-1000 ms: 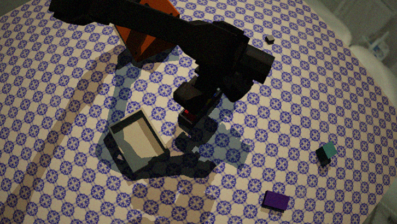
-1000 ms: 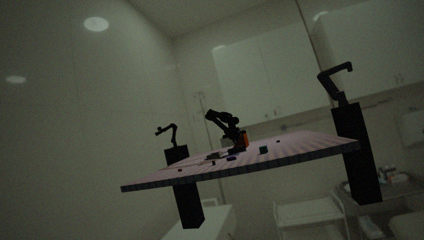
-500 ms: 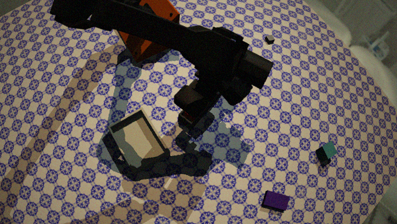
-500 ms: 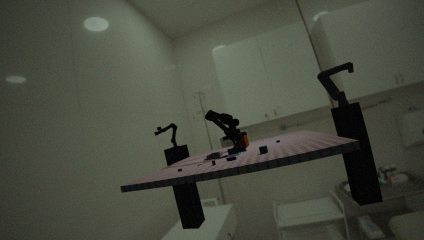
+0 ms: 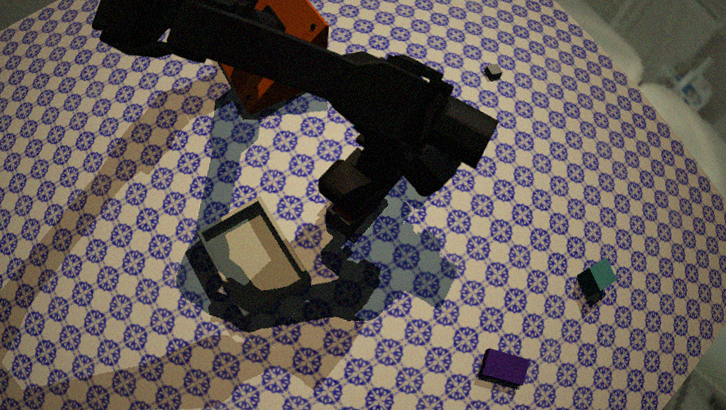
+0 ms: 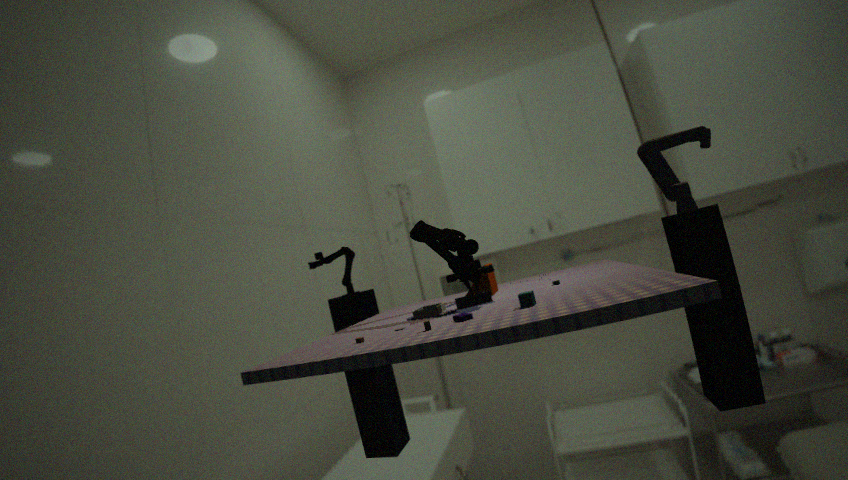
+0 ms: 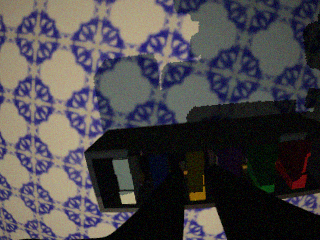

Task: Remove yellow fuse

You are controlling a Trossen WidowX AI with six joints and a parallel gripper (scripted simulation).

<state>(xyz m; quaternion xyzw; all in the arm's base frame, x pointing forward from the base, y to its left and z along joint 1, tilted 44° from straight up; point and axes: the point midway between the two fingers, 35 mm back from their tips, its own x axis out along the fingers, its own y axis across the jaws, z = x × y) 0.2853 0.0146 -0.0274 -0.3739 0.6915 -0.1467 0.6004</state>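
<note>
My gripper tip is 20 cm to the left of the beige tray, 3 cm above it and 1 cm short of it. The rest, counted from my gripper tip: yellow fuse (1 cm below); teal cube (30 cm ahead, 22 cm to the left, 2 cm below); purple block (31 cm ahead, 3 cm below, 1 cm to the left).
</note>
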